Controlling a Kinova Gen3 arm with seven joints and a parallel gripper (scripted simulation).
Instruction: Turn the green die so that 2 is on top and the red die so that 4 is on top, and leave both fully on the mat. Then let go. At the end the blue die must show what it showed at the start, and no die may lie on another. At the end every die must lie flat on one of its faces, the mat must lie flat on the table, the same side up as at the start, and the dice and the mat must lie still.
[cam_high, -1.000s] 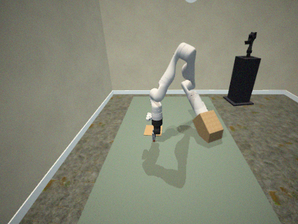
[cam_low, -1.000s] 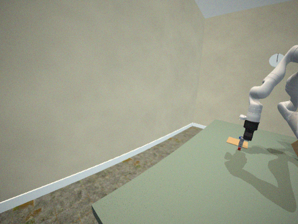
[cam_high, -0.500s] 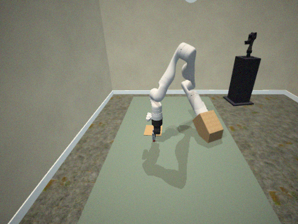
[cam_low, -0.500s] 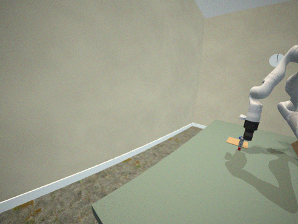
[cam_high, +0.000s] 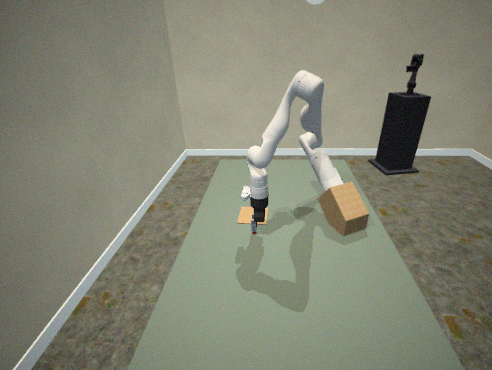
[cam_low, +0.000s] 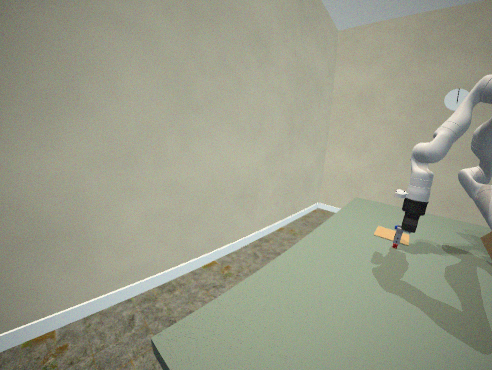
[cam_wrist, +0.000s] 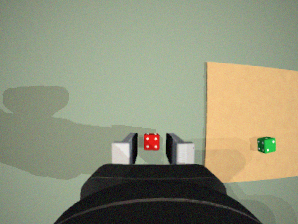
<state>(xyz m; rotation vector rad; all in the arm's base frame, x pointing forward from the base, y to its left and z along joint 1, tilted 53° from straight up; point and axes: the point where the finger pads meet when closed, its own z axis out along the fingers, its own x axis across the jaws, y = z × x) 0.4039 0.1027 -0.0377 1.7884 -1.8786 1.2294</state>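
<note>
My hand is 30 mm above the red die. Round my hand: tan mat 10 mm behind, 130 mm to the right, 40 mm below; then blue die 50 mm behind, 250 mm to the right, 30 mm below; then green die 30 mm behind, 130 mm to the right, 30 mm below.
</note>
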